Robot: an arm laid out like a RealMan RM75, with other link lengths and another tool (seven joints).
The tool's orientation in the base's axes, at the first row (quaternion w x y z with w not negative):
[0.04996 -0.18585 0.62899 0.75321]
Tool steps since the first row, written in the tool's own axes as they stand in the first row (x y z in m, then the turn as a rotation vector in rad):
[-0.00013 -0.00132 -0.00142 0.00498 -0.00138 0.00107]
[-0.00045 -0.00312 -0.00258 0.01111 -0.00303 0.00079]
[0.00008 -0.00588 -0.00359 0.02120 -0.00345 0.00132]
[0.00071 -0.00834 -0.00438 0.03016 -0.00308 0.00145]
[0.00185 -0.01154 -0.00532 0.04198 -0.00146 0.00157]
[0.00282 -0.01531 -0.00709 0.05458 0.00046 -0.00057]
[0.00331 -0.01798 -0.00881 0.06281 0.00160 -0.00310]
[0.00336 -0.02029 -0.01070 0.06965 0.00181 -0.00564]
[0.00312 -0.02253 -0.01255 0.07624 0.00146 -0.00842]
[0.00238 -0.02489 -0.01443 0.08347 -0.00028 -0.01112]
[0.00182 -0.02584 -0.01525 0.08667 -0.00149 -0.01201]
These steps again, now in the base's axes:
[0.00084 -0.00108 -0.00138 -0.00442 0.00053 -0.00284]
[0.00194 -0.00179 -0.00310 -0.00952 -0.00038 -0.00651]
[0.00252 -0.00228 -0.00599 -0.01885 -0.00138 -0.01029]
[0.00287 -0.00264 -0.00860 -0.02729 -0.00275 -0.01300]
[0.00301 -0.00308 -0.01210 -0.03876 -0.00484 -0.01553]
[0.00366 -0.00418 -0.01618 -0.05056 -0.00930 -0.01836]
[0.00440 -0.00537 -0.01907 -0.05798 -0.01328 -0.02048]
[0.00548 -0.00674 -0.02149 -0.06383 -0.01686 -0.02298]
[0.00680 -0.00803 -0.02375 -0.06922 -0.02052 -0.02596]
[0.00862 -0.00925 -0.02595 -0.07479 -0.02392 -0.03043]
[0.00961 -0.00976 -0.02676 -0.07718 -0.02504 -0.03277]

